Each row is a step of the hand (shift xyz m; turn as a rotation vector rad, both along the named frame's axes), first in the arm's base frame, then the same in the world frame.
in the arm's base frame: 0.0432 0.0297 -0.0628 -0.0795 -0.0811 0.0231
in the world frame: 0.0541 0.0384 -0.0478 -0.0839 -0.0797 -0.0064
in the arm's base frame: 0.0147 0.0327 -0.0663 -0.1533 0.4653 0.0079
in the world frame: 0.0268 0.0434 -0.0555 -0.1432 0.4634 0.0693
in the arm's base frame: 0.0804 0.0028 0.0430 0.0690 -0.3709 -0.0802
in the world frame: 0.0716 -0.0093 0.0557 0.0748 -0.3532 -0.1358
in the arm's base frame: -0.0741 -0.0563 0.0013 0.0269 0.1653 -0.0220
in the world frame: -0.0743 -0.0517 -0.0219 0.0336 0.1649 0.0144
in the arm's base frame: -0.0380 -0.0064 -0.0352 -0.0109 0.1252 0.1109
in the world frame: -0.0313 0.0021 -0.0417 -0.0278 0.1033 0.1290
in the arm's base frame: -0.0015 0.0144 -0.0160 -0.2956 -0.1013 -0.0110
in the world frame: 0.0016 0.0171 -0.0130 -0.2910 -0.0821 -0.0798
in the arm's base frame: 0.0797 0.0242 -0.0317 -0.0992 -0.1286 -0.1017
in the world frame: 0.0845 0.0254 -0.0126 -0.0822 -0.1026 -0.1394
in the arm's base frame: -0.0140 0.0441 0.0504 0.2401 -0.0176 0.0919
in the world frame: -0.0218 0.0349 0.0547 0.2198 -0.0465 0.1262
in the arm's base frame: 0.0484 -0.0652 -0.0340 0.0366 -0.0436 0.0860
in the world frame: 0.0524 -0.0603 -0.0370 0.0200 -0.0604 0.0812
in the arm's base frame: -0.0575 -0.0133 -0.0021 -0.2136 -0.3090 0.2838
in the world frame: -0.0565 -0.0097 -0.0143 -0.2662 -0.3440 0.1802
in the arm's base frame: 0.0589 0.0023 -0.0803 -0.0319 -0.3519 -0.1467
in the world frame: 0.0721 0.0138 -0.0673 -0.0124 -0.3172 -0.2136
